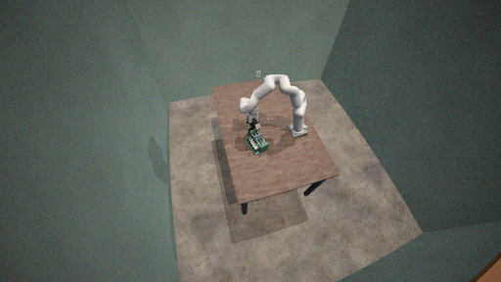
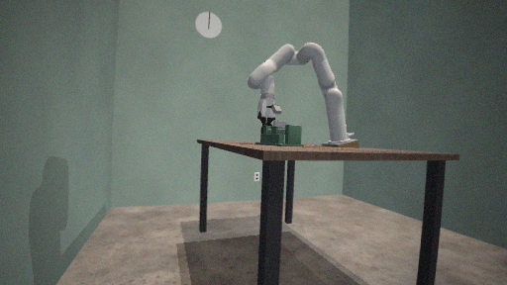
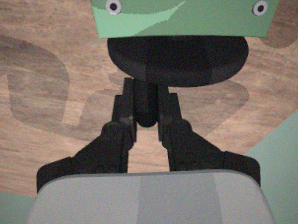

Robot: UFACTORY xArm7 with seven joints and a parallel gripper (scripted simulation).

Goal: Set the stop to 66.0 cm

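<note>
Right now my hand is 20 mm to the right of the black handwheel, 10 mm past it and 10 mm above it. Also, from my hand: green stop fixture (150 mm to the left, 30 mm behind, 10 mm below).
</note>
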